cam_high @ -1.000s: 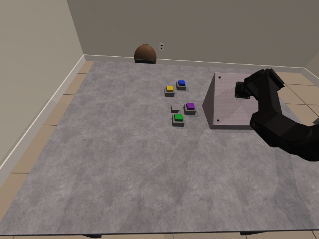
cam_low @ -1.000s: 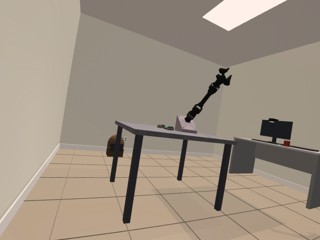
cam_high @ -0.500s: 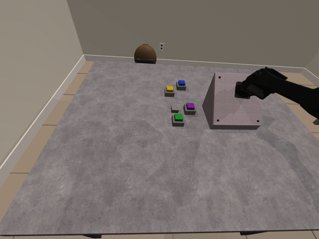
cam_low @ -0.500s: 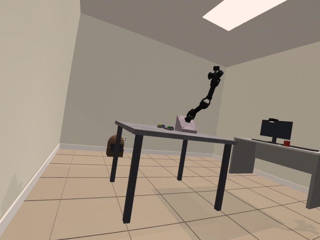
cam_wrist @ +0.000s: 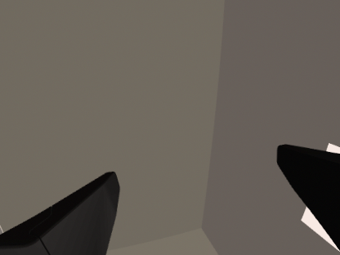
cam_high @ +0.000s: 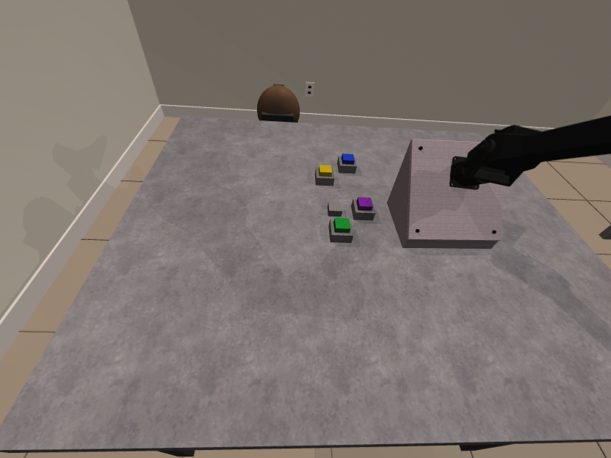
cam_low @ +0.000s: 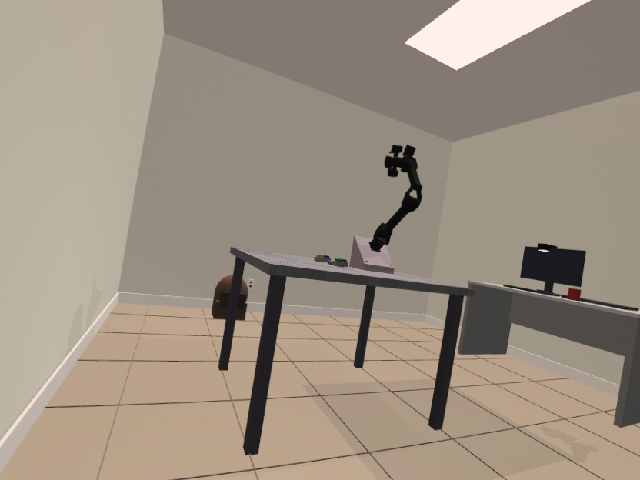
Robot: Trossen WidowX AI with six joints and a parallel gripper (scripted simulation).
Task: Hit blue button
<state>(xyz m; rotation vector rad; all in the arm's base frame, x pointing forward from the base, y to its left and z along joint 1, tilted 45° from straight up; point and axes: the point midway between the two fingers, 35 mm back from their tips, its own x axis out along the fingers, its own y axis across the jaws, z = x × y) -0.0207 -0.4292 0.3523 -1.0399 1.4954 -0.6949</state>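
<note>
Now: the blue button 27 cm ahead of my gripper tip, 10 cm to the right of it and 67 cm below it. From my gripper tip the other things lie so: yellow button: 34 cm ahead, 3 cm to the right, 67 cm below; green button: 31 cm ahead, 16 cm to the left, 67 cm below; purple button: 25 cm ahead, 9 cm to the left, 67 cm below.
</note>
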